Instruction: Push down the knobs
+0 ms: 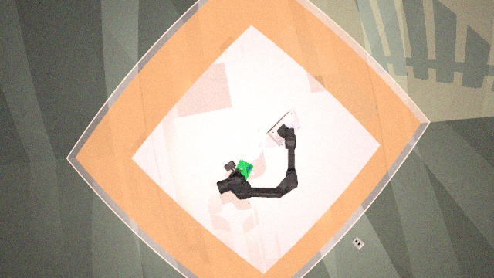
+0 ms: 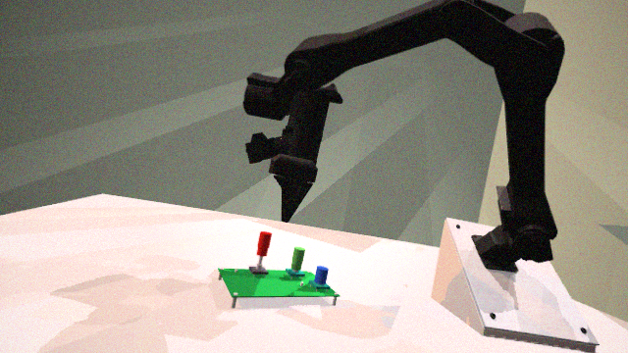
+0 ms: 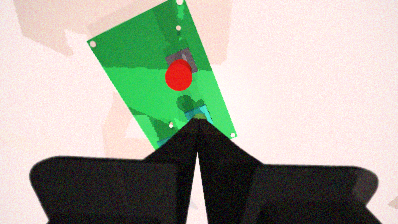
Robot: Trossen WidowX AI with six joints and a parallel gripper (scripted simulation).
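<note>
The red knob is 3 cm ahead of my gripper tip, 1 cm to the left of it and 4 cm below it. Round my gripper tip: green knob: 3 cm behind, 6 cm below.
</note>
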